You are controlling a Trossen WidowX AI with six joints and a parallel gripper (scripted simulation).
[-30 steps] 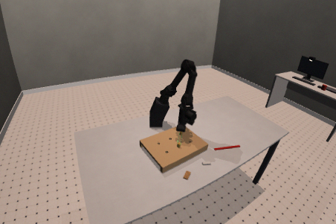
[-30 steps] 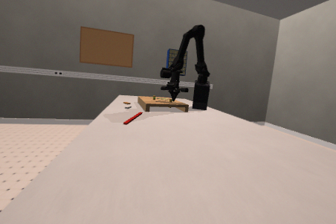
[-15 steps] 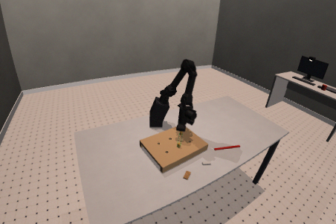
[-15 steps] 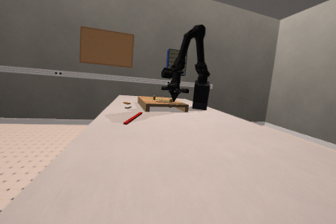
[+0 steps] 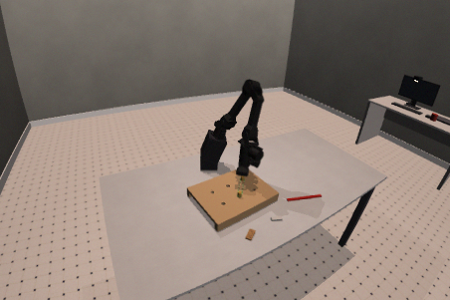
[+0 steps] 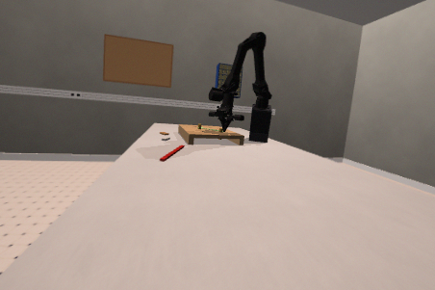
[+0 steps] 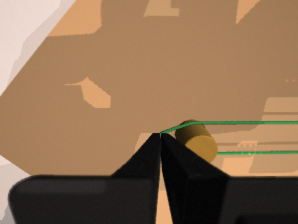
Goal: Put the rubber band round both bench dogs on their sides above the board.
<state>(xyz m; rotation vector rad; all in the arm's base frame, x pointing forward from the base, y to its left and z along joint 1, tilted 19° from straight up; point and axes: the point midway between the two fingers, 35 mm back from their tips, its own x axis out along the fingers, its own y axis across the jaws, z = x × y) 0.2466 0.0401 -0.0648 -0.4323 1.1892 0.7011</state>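
The wooden board lies 11 cm to the right of my hand, 7 cm ahead of it and 6 cm below it. Round my hand: domino tile (30 cm ahead, 19 cm to the right, 8 cm below); red stick (28 cm ahead, 22 cm to the left, 9 cm below); small white piece (30 cm ahead, 8 cm below, 2 cm to the right).
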